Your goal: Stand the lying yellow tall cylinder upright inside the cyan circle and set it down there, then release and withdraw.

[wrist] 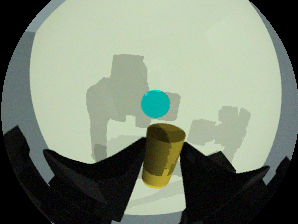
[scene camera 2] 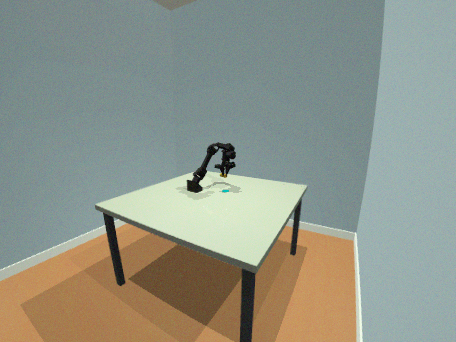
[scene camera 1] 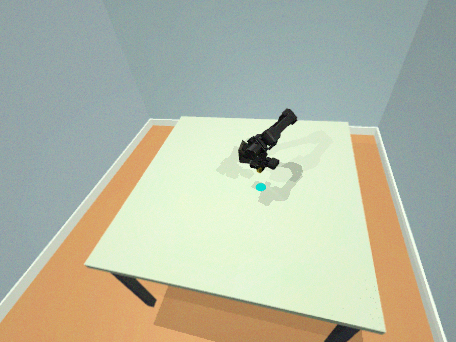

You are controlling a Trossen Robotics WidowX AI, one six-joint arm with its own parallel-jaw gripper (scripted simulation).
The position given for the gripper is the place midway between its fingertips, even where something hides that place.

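Observation:
The gripper [wrist: 164, 144] is holding a yellow tall cylinder [wrist: 164, 142].

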